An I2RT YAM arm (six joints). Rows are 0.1 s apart.
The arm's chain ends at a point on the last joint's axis. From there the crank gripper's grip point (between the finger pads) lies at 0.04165 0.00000 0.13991 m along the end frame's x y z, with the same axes.
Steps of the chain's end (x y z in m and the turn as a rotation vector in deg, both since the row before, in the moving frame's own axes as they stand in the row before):
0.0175 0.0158 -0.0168 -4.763 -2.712 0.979
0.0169 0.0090 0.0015 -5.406 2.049 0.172
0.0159 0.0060 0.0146 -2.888 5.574 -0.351
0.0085 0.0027 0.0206 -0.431 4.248 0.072
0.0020 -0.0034 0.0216 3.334 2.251 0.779
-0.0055 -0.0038 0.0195 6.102 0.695 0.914
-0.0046 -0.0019 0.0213 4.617 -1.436 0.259
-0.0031 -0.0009 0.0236 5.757 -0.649 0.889
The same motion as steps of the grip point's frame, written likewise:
0.0107 0.0281 -0.0155 -4.763 -2.712 0.979
0.0218 0.0222 -0.0007 -5.406 2.049 0.172
0.0293 0.0126 0.0097 -2.888 5.574 -0.351
0.0187 0.0038 0.0171 -0.431 4.248 0.072
0.0075 -0.0109 0.0196 3.334 2.251 0.779
-0.0037 -0.0180 0.0182 6.102 0.695 0.914
-0.0081 -0.0130 0.0219 4.617 -1.436 0.259
-0.0046 -0.0143 0.0234 5.757 -0.649 0.889

